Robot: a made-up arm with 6 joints.
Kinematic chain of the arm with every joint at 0, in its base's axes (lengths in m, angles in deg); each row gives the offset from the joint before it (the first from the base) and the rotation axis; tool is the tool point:
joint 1: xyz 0 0 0.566 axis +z
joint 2: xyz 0 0 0 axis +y
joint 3: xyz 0 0 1.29 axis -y
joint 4: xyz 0 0 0 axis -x
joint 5: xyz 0.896 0 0 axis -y
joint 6: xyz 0 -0.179 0 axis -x
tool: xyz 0 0 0
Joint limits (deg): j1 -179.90..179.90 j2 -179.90..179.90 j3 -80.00..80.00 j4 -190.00..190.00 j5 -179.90..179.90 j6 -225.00..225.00
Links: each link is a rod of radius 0.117 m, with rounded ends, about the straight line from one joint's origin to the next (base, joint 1, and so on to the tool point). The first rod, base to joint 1, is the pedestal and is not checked.
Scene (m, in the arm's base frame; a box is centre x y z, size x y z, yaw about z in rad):
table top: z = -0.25
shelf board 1: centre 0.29 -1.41 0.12 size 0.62 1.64 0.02 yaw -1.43
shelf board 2: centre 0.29 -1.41 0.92 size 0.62 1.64 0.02 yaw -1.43
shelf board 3: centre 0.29 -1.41 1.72 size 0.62 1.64 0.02 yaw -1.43
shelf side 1: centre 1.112 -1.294 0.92 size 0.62 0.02 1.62 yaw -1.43
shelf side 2: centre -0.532 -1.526 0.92 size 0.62 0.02 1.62 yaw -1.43
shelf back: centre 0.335 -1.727 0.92 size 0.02 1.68 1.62 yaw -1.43
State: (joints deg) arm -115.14 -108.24 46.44 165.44 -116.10 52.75
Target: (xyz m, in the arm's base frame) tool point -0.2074 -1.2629 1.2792
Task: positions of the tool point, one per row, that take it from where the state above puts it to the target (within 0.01 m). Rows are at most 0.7 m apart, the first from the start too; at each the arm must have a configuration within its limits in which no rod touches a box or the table.
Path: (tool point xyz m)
1: 0.9750 1.6393 1.1407
2: 0.8338 1.3189 1.6634
3: 0.6299 0.8804 2.0164
4: 0.3945 0.3924 2.1721
5: 0.1614 -0.0759 2.1343
6: -0.0387 -0.4661 1.9354
7: -0.1835 -0.7381 1.6290
8: -0.2620 -0.8771 1.2791
9: -0.2529 -1.0717 1.2878
10: -0.2074 -1.2629 1.2792

